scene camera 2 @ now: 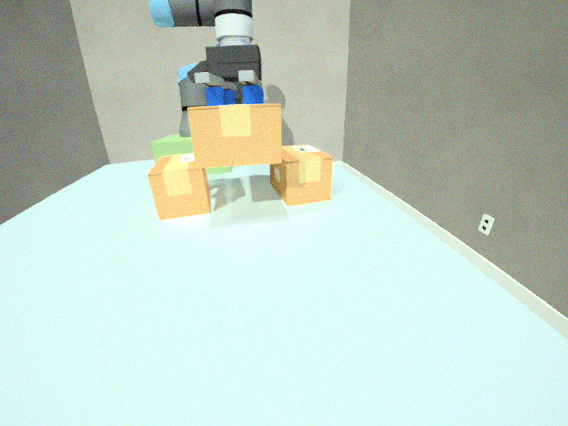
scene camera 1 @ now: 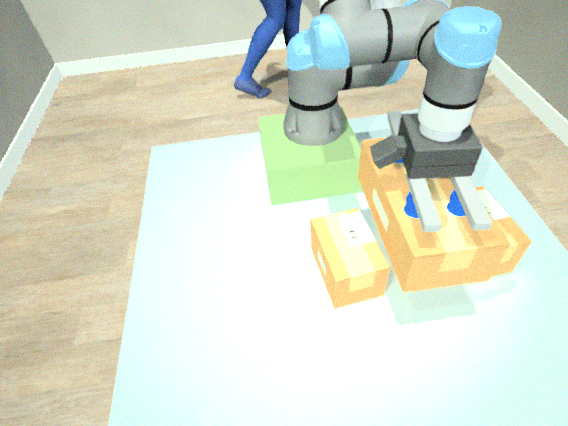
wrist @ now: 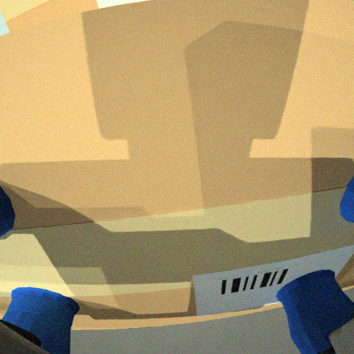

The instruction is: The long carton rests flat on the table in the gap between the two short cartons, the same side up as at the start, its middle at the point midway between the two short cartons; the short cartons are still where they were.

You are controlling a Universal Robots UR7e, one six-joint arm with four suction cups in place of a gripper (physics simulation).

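Frame: origin at the arm's base, x left, y back, z up, level; millimetres.
Where they show: arm's base, origin of the base link: (scene camera 1: 313,128).
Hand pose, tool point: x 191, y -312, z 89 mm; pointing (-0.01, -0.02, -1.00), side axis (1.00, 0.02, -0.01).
Things, the pixels of their centre, and the offset from my tool point. Level surfaces: height alone.
- long carton, body centre: (scene camera 1: 419,204) (scene camera 2: 238,128) dx -4, dy -11, dz -37 mm
- left short carton, body centre: (scene camera 1: 346,256) (scene camera 2: 183,182) dx -136, dy -48, dz -146 mm
- right short carton, body centre: (scene camera 1: 474,233) (scene camera 2: 297,171) dx +129, dy +2, dz -146 mm
- pale table, its level: dz -196 mm
The long carton (scene camera 1: 425,272) (scene camera 2: 210,137) (wrist: 145,100) hangs level in the air on my gripper (scene camera 1: 436,202) (scene camera 2: 234,95) (wrist: 177,250), whose blue suction cups sit on its taped top. It is above the gap between the two short cartons, its underside near the height of their tops. The left short carton (scene camera 1: 361,290) (scene camera 2: 180,197) and the right short carton (scene camera 1: 515,250) (scene camera 2: 310,175) stand flat on the pale table (scene camera 1: 210,300) (scene camera 2: 280,300). The long carton partly hides the right one in the first scene view. Whether it touches either one cannot be told.
The green base block (scene camera 1: 315,182) (scene camera 2: 170,150) under the arm stands behind the left short carton. A blue-clad person's legs (scene camera 1: 265,45) show on the floor behind the table. A grey wall (scene camera 2: 450,125) runs along the right side.
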